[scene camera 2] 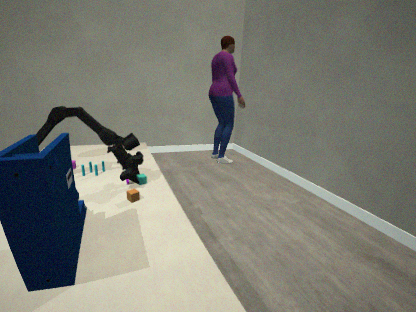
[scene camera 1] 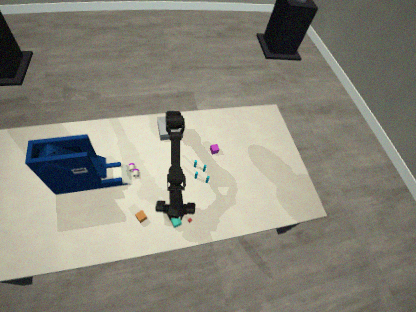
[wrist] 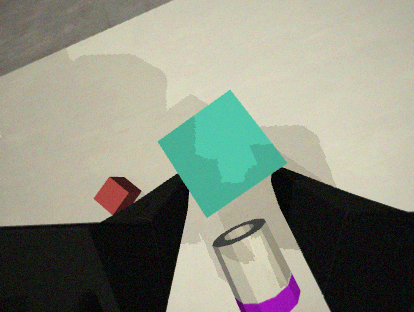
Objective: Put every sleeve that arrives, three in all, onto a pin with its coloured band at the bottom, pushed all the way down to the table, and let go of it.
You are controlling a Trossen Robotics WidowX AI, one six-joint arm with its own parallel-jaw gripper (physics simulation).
Scene:
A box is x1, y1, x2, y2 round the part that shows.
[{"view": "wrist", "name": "my gripper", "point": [229, 176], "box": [0, 167, 413, 311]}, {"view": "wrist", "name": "teal cube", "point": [220, 153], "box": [158, 90, 286, 217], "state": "gripped by my gripper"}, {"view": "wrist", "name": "small red cube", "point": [117, 193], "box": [94, 177, 141, 214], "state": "on the table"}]

